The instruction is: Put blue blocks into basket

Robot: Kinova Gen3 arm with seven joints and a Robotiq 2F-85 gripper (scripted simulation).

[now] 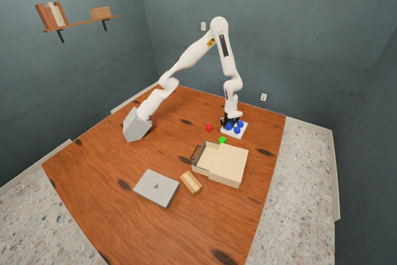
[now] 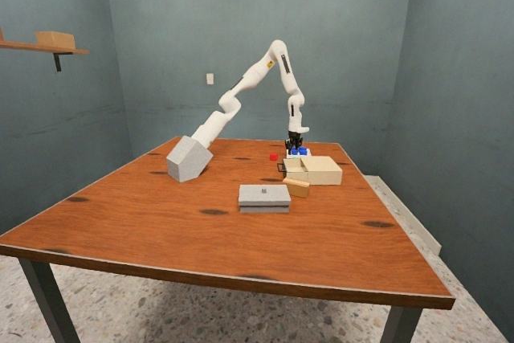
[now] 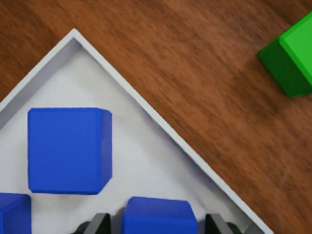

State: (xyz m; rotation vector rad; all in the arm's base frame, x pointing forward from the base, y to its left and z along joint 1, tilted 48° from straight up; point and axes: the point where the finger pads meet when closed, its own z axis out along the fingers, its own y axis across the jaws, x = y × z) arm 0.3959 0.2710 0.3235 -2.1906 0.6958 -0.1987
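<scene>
Right now the white basket is 2 cm ahead of my hand, 4 cm to the left of it and 2 cm below it. The rest, counted from my hand: light wooden cabinet 15 cm ahead, 25 cm to the right; green block 5 cm ahead, 12 cm to the right, 1 cm below; red block 9 cm behind, 10 cm to the right, 1 cm below.
</scene>
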